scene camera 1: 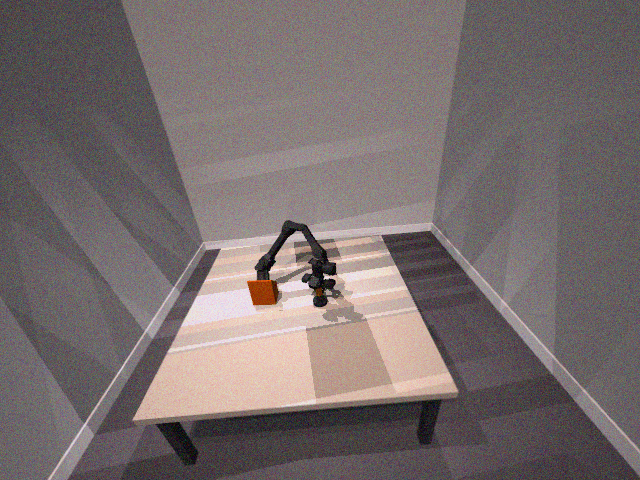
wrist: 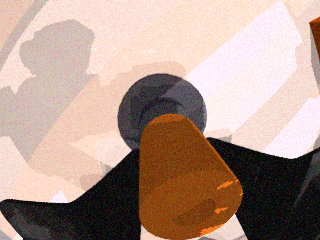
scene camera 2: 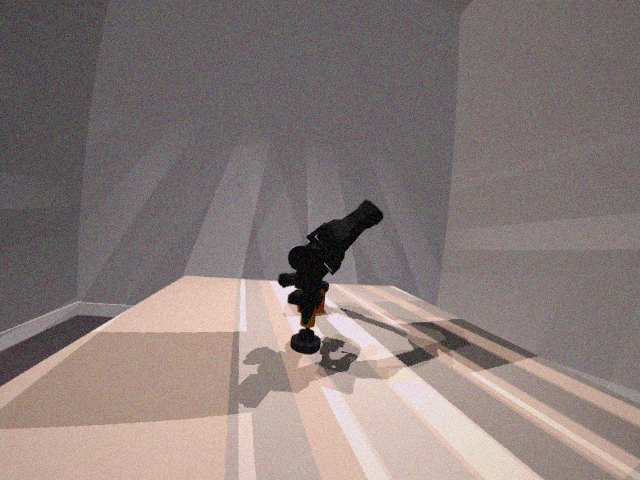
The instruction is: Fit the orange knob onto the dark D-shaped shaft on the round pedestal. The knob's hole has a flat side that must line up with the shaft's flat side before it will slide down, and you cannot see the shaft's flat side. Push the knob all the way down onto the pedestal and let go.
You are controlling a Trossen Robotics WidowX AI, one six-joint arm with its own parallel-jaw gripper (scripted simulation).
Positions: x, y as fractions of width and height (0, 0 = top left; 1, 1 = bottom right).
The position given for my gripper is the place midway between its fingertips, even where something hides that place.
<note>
My gripper (scene camera 2: 0.48, 0.67) carries an orange knob. I also see a pedestal (wrist: 0.50, 0.39).
My gripper also shows in the wrist view (wrist: 0.54, 0.63).
</note>
